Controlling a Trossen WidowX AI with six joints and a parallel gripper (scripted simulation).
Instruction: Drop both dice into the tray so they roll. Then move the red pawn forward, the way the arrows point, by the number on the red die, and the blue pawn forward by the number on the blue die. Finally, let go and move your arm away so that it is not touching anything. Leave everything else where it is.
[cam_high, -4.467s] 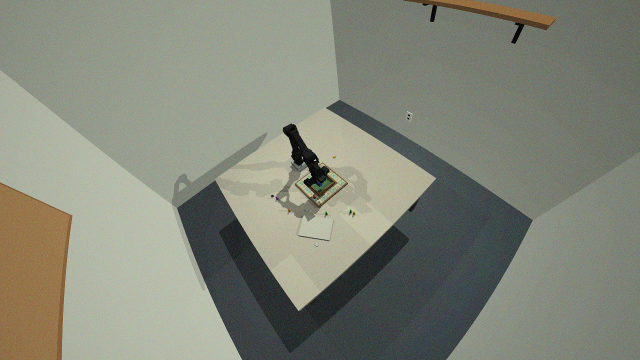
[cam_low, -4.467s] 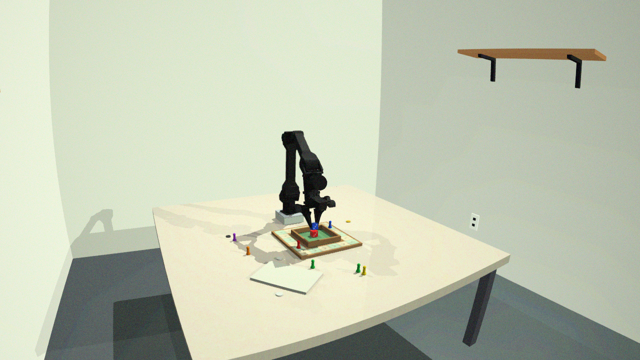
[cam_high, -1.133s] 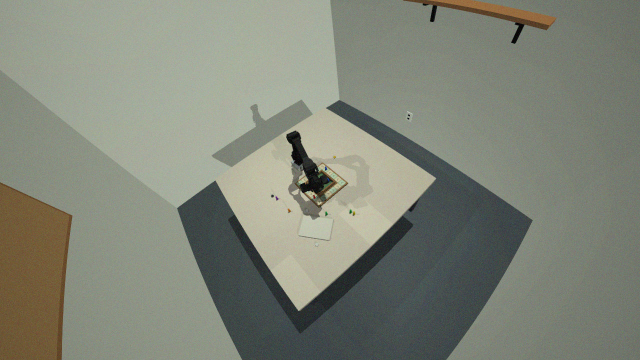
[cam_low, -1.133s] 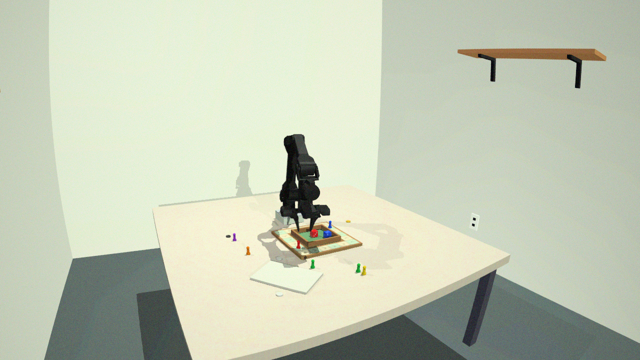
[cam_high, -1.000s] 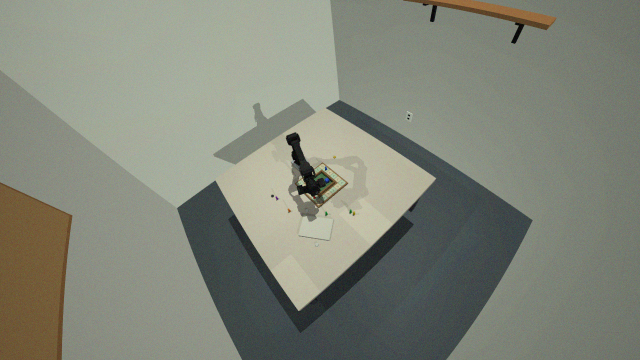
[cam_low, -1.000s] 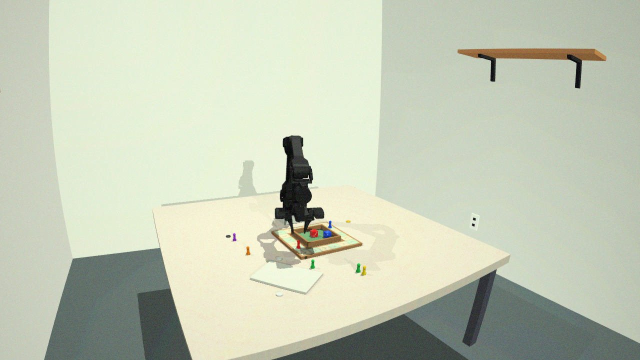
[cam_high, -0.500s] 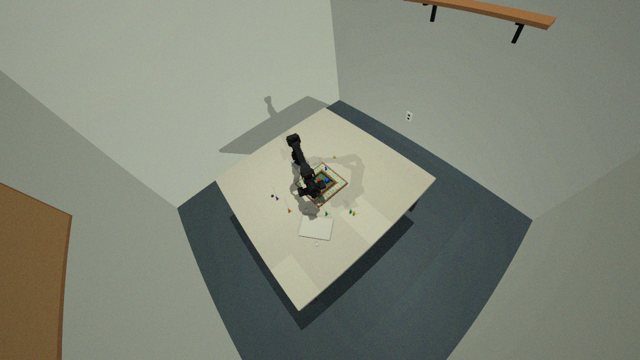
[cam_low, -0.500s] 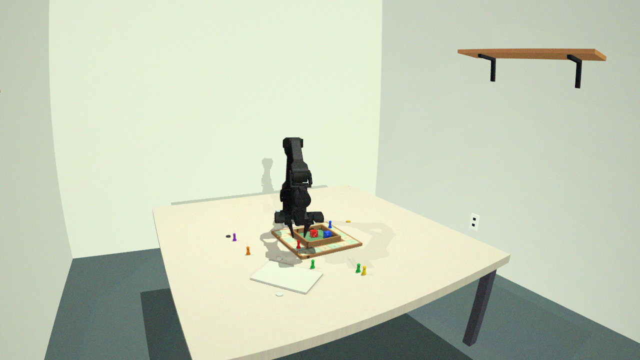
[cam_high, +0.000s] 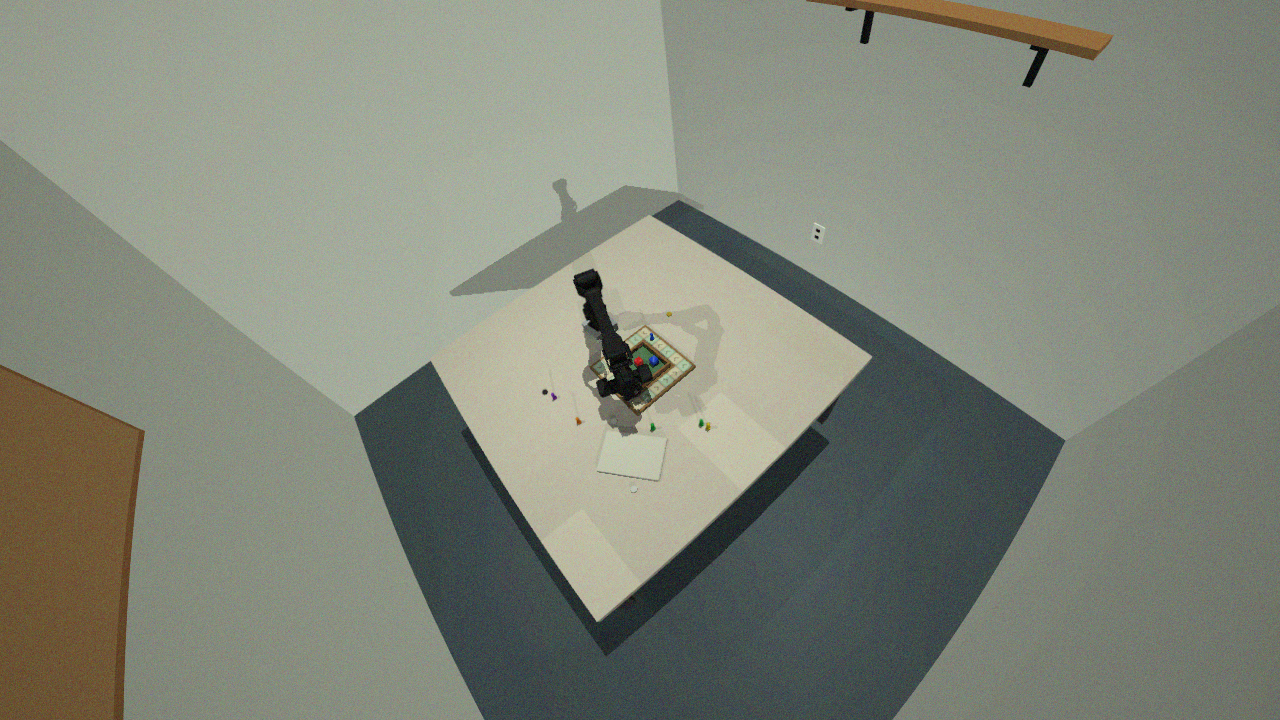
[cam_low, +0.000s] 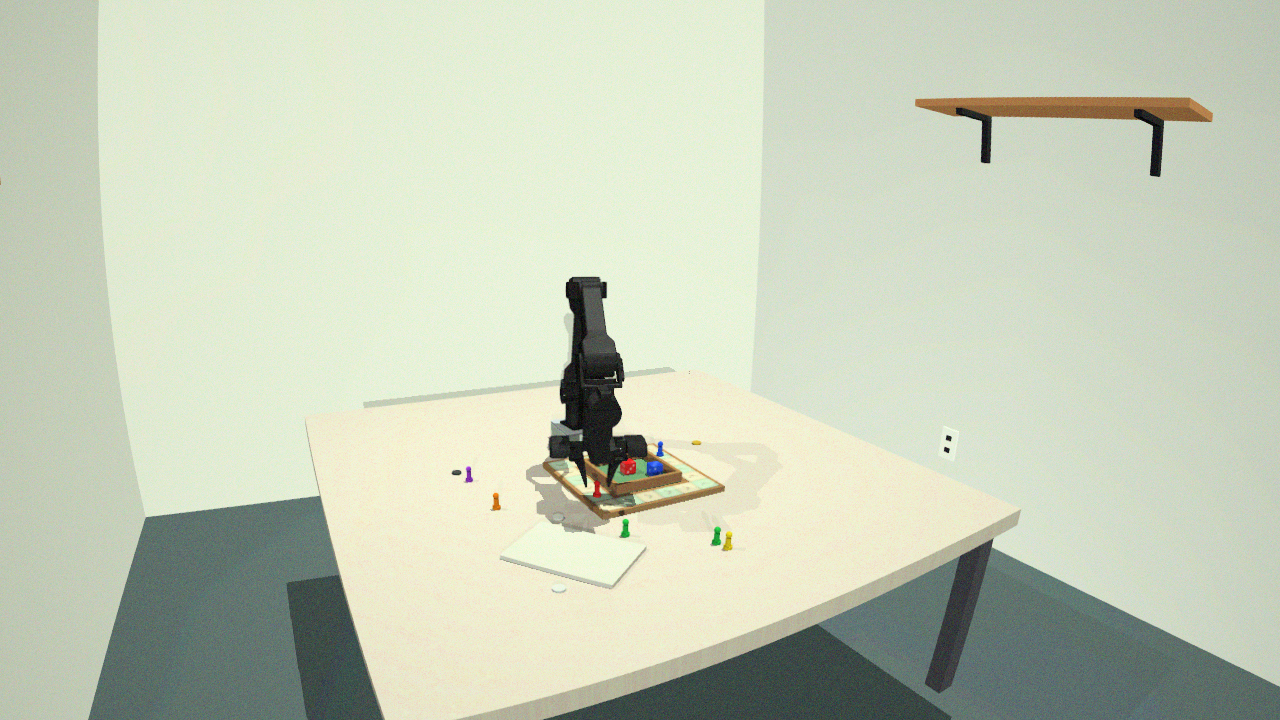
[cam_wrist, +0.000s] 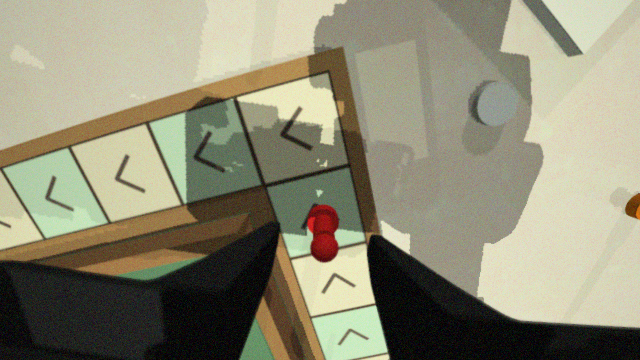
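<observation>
Now: the red pawn 1 cm below my gripper tip. From my gripper tip the other things lie so: white card (16 cm ahead, 16 cm to the right, 3 cm below); green tray (5 cm behind, 12 cm to the left, 3 cm below); blue pawn (10 cm behind, 24 cm to the left, 1 cm below).
</observation>
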